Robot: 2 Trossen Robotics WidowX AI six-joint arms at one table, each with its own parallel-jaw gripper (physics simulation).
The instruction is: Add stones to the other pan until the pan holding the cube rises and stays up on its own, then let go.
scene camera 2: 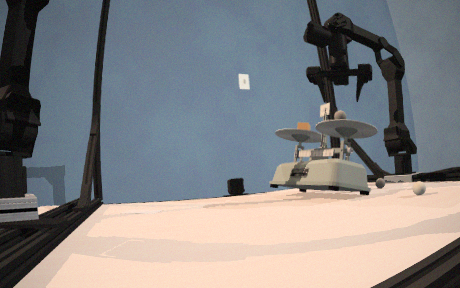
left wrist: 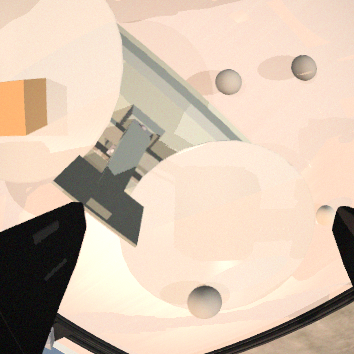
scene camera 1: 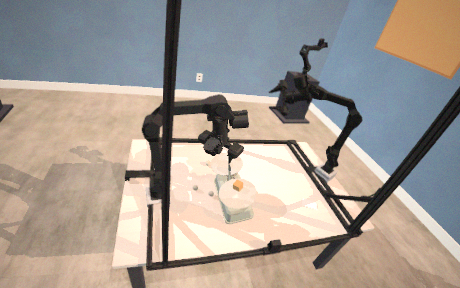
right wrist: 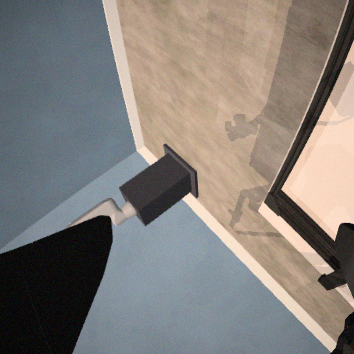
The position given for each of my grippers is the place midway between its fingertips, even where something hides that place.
My right gripper [right wrist: 230,233] is open, with nothing in its grasp. Also in view: my left gripper [scene camera 2: 340,101], an orange cube [left wrist: 30,94] and a grey balance scale [scene camera 2: 319,173].
My left gripper shows as well in the left wrist view [left wrist: 215,218] and in scene camera 1 [scene camera 1: 220,158]. The right wrist view does not show the orange cube: it is out of frame. The right wrist view misses the grey balance scale: it is out of frame.
